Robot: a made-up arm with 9 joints. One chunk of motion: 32 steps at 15 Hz.
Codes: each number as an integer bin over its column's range. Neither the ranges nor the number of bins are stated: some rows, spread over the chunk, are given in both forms.
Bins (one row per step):
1: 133 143 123 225 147 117
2: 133 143 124 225 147 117
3: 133 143 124 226 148 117
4: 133 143 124 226 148 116
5: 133 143 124 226 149 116
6: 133 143 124 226 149 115
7: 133 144 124 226 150 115
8: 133 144 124 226 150 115
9: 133 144 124 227 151 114
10: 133 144 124 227 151 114
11: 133 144 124 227 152 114
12: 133 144 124 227 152 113
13: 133 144 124 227 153 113
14: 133 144 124 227 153 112
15: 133 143 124 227 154 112
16: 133 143 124 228 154 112
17: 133 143 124 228 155 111
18: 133 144 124 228 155 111
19: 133 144 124 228 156 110
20: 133 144 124 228 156 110
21: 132 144 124 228 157 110
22: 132 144 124 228 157 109
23: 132 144 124 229 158 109
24: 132 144 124 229 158 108
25: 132 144 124 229 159 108
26: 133 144 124 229 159 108
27: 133 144 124 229 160 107
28: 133 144 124 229 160 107
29: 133 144 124 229 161 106
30: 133 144 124 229 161 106
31: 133 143 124 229 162 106
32: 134 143 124 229 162 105
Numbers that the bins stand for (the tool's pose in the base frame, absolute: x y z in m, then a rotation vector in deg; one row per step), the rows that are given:
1: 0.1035 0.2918 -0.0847 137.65 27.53 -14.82
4: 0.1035 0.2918 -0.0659 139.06 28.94 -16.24
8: 0.1035 0.3106 -0.0659 139.06 31.76 -17.65
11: 0.1035 0.3106 -0.0659 140.47 34.59 -19.06
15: 0.1035 0.2918 -0.0659 140.47 37.41 -21.88
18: 0.1035 0.3106 -0.0659 141.88 38.82 -23.29
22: 0.0847 0.3106 -0.0659 141.88 41.65 -26.12
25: 0.0847 0.3106 -0.0659 143.29 44.47 -27.53
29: 0.1035 0.3106 -0.0659 143.29 47.29 -30.35
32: 0.1224 0.2918 -0.0659 143.29 48.71 -31.76
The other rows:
2: 0.1035 0.2918 -0.0659 137.65 27.53 -14.82
3: 0.1035 0.2918 -0.0659 139.06 28.94 -14.82
5: 0.1035 0.2918 -0.0659 139.06 30.35 -16.24
6: 0.1035 0.2918 -0.0659 139.06 30.35 -17.65
7: 0.1035 0.3106 -0.0659 139.06 31.76 -17.65
9: 0.1035 0.3106 -0.0659 140.47 33.18 -19.06
10: 0.1035 0.3106 -0.0659 140.47 33.18 -19.06
12: 0.1035 0.3106 -0.0659 140.47 34.59 -20.47
13: 0.1035 0.3106 -0.0659 140.47 36.00 -20.47
14: 0.1035 0.3106 -0.0659 140.47 36.00 -21.88
16: 0.1035 0.2918 -0.0659 141.88 37.41 -21.88
17: 0.1035 0.2918 -0.0659 141.88 38.82 -23.29
19: 0.1035 0.3106 -0.0659 141.88 40.24 -24.71
20: 0.1035 0.3106 -0.0659 141.88 40.24 -24.71
21: 0.0847 0.3106 -0.0659 141.88 41.65 -24.71
23: 0.0847 0.3106 -0.0659 143.29 43.06 -26.12
24: 0.0847 0.3106 -0.0659 143.29 43.06 -27.53
26: 0.1035 0.3106 -0.0659 143.29 44.47 -27.53
27: 0.1035 0.3106 -0.0659 143.29 45.88 -28.94
28: 0.1035 0.3106 -0.0659 143.29 45.88 -28.94
30: 0.1035 0.3106 -0.0659 143.29 47.29 -30.35
31: 0.1035 0.2918 -0.0659 143.29 48.71 -30.35

